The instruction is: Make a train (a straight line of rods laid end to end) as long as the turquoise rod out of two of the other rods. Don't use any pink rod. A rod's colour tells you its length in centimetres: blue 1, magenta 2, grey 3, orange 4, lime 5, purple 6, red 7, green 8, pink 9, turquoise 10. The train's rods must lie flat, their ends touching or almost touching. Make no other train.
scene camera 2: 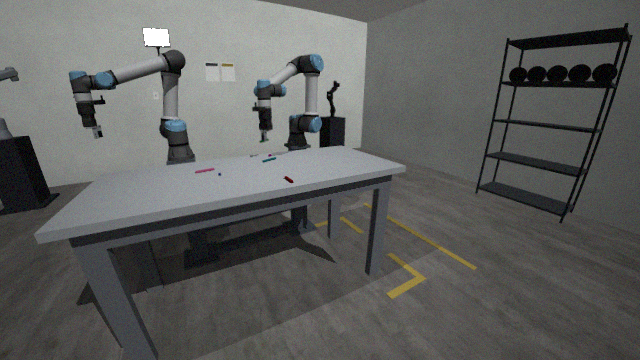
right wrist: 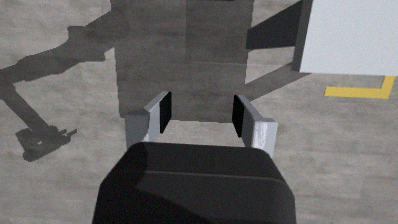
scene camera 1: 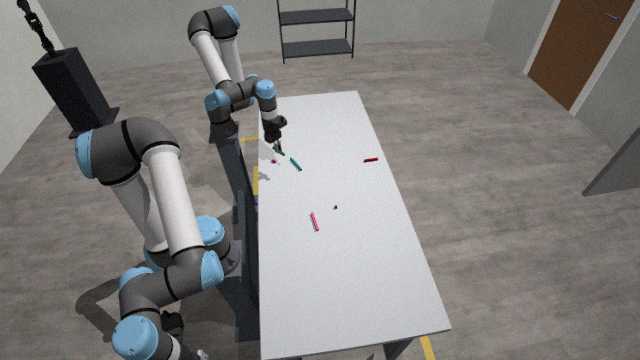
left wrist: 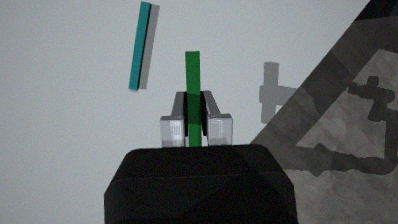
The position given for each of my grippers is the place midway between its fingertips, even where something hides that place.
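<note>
There is a green rod (left wrist: 192,58) that I can see, though in the right wrist view it is out of frame. I see my left gripper (left wrist: 193,104) as well, and my right gripper (right wrist: 202,106).
</note>
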